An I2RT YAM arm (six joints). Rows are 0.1 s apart.
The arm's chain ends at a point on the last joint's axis. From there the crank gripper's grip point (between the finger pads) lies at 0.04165 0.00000 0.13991 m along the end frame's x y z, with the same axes.
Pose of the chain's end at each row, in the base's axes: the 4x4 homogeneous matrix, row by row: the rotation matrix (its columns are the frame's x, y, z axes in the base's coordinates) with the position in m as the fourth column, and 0 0 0 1 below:
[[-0.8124 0.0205 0.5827 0.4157], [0.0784 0.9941 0.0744 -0.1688], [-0.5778 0.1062 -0.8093 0.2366], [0 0 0 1]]
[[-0.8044 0.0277 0.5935 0.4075], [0.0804 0.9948 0.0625 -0.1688], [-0.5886 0.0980 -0.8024 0.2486], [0 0 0 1]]
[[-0.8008 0.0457 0.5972 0.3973], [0.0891 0.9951 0.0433 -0.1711], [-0.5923 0.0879 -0.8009 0.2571], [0 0 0 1]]
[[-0.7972 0.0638 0.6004 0.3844], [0.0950 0.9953 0.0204 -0.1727], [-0.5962 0.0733 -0.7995 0.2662], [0 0 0 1]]
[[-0.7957 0.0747 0.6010 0.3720], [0.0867 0.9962 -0.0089 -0.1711], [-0.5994 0.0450 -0.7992 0.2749], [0 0 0 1]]
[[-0.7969 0.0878 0.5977 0.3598], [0.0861 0.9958 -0.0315 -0.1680], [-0.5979 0.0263 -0.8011 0.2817], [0 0 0 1]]
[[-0.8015 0.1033 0.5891 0.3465], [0.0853 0.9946 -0.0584 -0.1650], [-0.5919 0.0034 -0.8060 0.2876], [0 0 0 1]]
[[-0.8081 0.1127 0.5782 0.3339], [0.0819 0.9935 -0.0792 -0.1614], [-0.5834 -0.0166 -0.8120 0.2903], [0 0 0 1]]
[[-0.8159 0.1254 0.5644 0.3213], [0.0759 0.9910 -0.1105 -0.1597], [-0.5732 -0.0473 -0.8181 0.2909], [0 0 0 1]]
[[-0.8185 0.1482 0.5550 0.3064], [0.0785 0.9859 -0.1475 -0.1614], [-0.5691 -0.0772 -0.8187 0.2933], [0 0 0 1]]
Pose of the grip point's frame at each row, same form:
[[-0.8124 0.0205 0.5827 0.4634], [0.0784 0.9941 0.0744 -0.1551], [-0.5778 0.1062 -0.8093 0.0993], [0 0 0 1]]
[[-0.8044 0.0277 0.5935 0.4570], [0.0804 0.9948 0.0625 -0.1567], [-0.5886 0.0980 -0.8024 0.1118], [0 0 0 1]]
[[-0.8008 0.0457 0.5972 0.4475], [0.0891 0.9951 0.0433 -0.1613], [-0.5923 0.0879 -0.8009 0.1204], [0 0 0 1]]
[[-0.7972 0.0638 0.6004 0.4352], [0.0950 0.9953 0.0204 -0.1659], [-0.5962 0.0733 -0.7995 0.1295], [0 0 0 1]]
[[-0.7957 0.0747 0.6010 0.4229], [0.0867 0.9962 -0.0089 -0.1687], [-0.5994 0.0450 -0.7992 0.1381], [0 0 0 1]]
[[-0.7969 0.0878 0.5977 0.4102], [0.0861 0.9958 -0.0315 -0.1688], [-0.5979 0.0263 -0.8011 0.1447], [0 0 0 1]]
[[-0.8015 0.1033 0.5891 0.3955], [0.0853 0.9946 -0.0584 -0.1696], [-0.5919 0.0034 -0.8060 0.1502], [0 0 0 1]]
[[-0.8081 0.1127 0.5782 0.3811], [0.0819 0.9935 -0.0792 -0.1691], [-0.5834 -0.0166 -0.8120 0.1524], [0 0 0 1]]
[[-0.8159 0.1254 0.5644 0.3663], [0.0759 0.9910 -0.1105 -0.1720], [-0.5732 -0.0473 -0.8181 0.1526], [0 0 0 1]]
[[-0.8185 0.1482 0.5550 0.3500], [0.0785 0.9859 -0.1475 -0.1788], [-0.5691 -0.0772 -0.8187 0.1551], [0 0 0 1]]

